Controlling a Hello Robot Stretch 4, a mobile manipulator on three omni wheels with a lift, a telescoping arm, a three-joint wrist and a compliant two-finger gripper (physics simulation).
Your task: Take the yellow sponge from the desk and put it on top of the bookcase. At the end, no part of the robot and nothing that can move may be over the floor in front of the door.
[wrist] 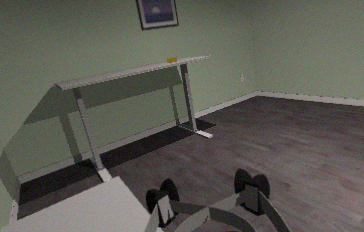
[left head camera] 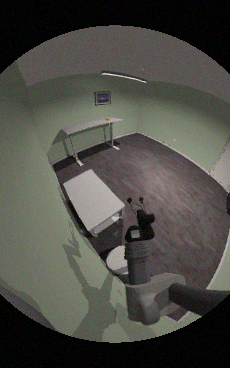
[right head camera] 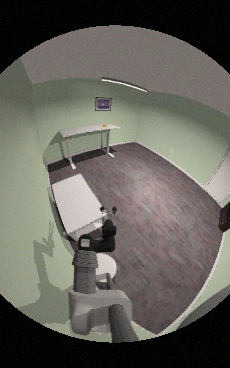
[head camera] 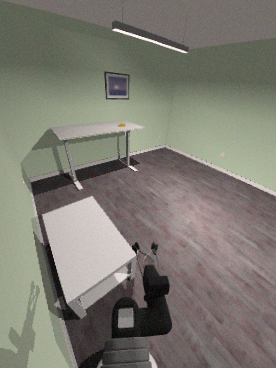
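Observation:
The wrist view has the gripper (wrist: 205, 188) and a white desk (wrist: 74, 84). In the head camera there's the white desk (head camera: 63, 133) again, along with a white shelf unit (head camera: 90, 254). The left head camera view shows the white shelf unit (left head camera: 97, 206), and the right head camera view shows the white shelf unit (right head camera: 78, 207) too.

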